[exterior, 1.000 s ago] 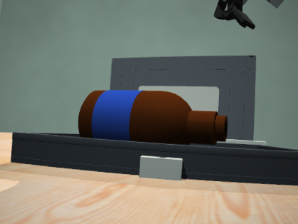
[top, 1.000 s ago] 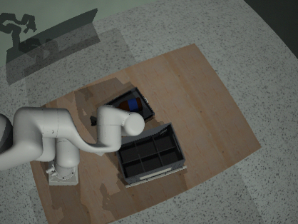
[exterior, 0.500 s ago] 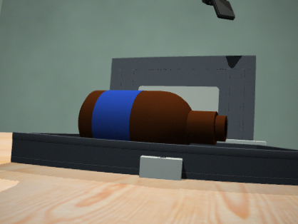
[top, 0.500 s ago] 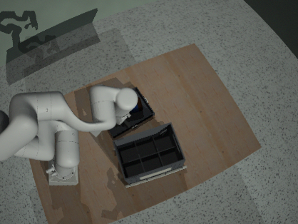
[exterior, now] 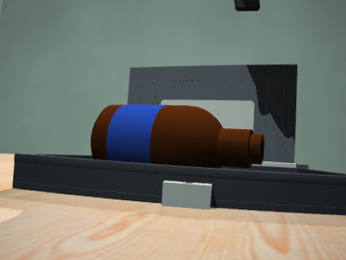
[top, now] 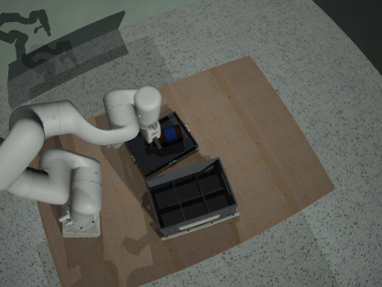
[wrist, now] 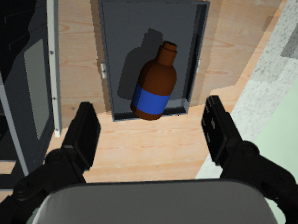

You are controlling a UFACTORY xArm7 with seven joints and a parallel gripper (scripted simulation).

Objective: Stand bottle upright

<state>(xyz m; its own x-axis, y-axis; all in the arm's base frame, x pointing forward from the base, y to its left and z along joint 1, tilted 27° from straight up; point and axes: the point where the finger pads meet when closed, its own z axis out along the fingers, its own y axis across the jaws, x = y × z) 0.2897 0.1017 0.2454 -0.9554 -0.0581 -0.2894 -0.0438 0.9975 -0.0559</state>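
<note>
My hand is 20 cm above the bottle, 8 cm short of it and 5 cm to the right of it. The rest, counted from my hand: dark crate: 24 cm to the right, 16 cm below; then tray: 23 cm below, 6 cm ahead, 5 cm to the left.
</note>
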